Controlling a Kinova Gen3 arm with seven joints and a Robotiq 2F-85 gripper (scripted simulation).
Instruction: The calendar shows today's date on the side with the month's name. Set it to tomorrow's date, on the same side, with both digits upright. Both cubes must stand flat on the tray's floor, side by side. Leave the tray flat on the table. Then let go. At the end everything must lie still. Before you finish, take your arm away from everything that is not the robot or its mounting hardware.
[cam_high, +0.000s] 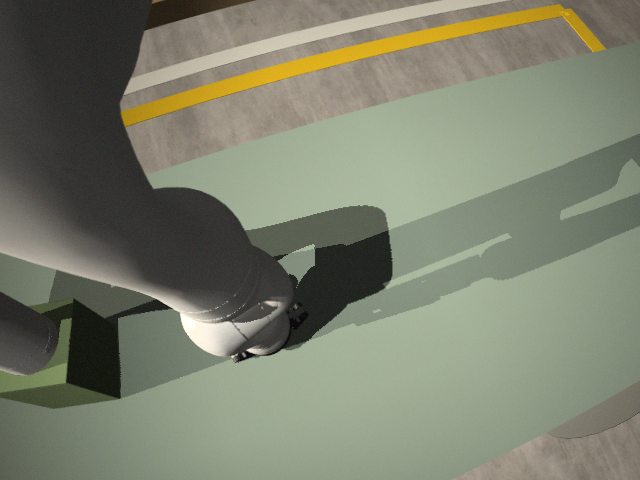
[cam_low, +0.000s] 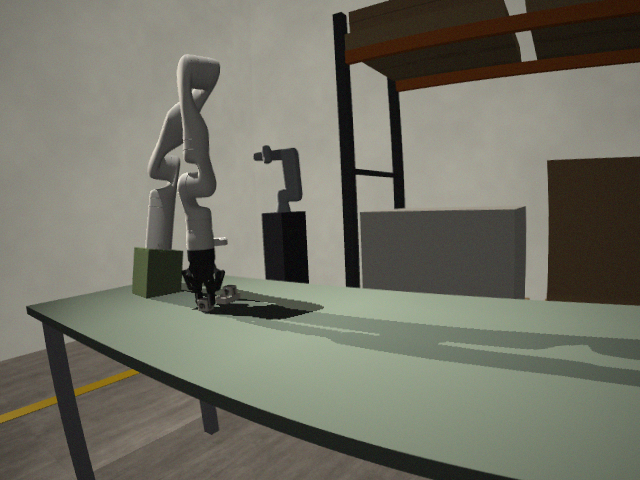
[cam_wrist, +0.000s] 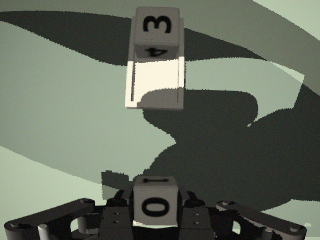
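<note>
Now: the white cube 1 cm below my hand. The rest, counted from my hand: white tray: 5 cm behind, 10 cm to the left, 2 cm below.
</note>
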